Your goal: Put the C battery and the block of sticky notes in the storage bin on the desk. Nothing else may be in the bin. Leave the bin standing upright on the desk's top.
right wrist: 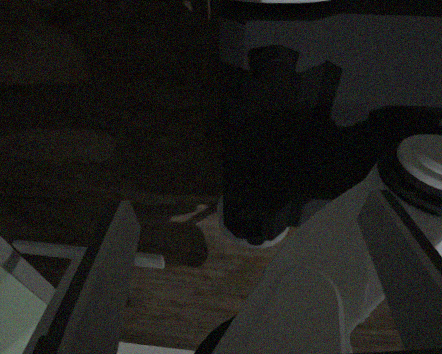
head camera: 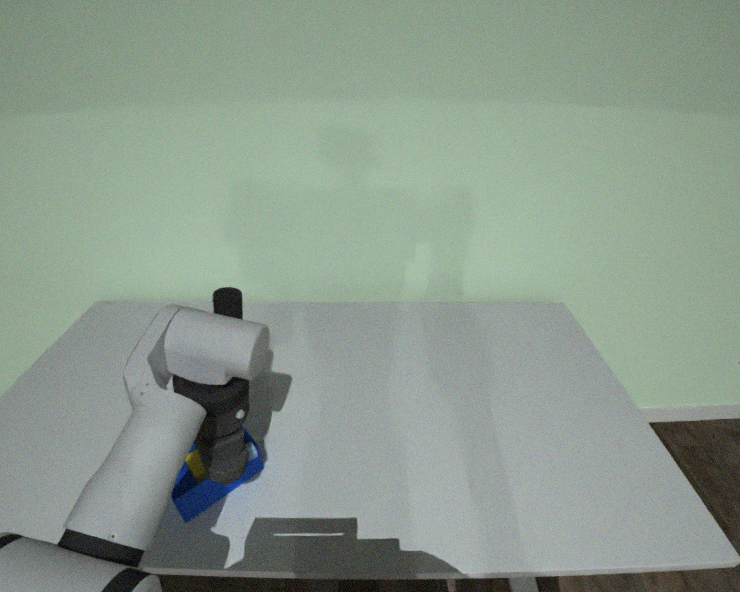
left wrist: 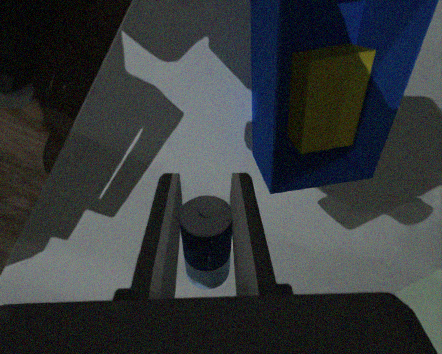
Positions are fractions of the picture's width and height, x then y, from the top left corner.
Labels:
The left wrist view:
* my left gripper: 0.47, 0.53
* blue storage bin: 0.90, 0.11
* C battery: 0.47, 0.63

